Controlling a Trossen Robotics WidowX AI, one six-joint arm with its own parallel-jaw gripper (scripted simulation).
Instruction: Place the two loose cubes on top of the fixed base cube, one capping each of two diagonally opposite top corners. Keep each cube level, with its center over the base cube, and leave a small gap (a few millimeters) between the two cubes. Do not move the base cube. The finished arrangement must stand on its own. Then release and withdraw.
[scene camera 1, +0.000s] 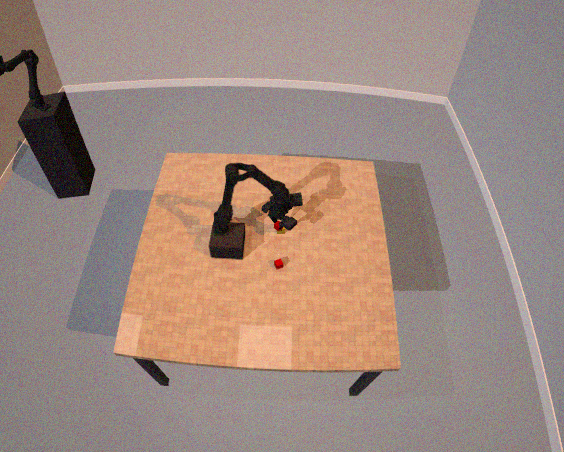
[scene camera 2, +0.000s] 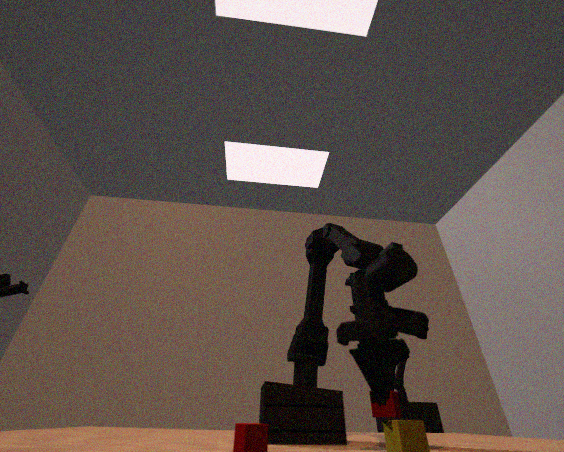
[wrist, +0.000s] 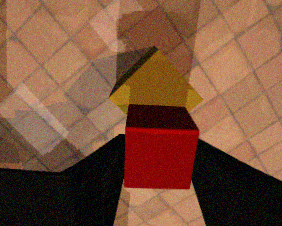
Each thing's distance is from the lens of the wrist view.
my gripper (wrist: 157, 143): 0.12 m
red cube (wrist: 160, 141): 0.10 m
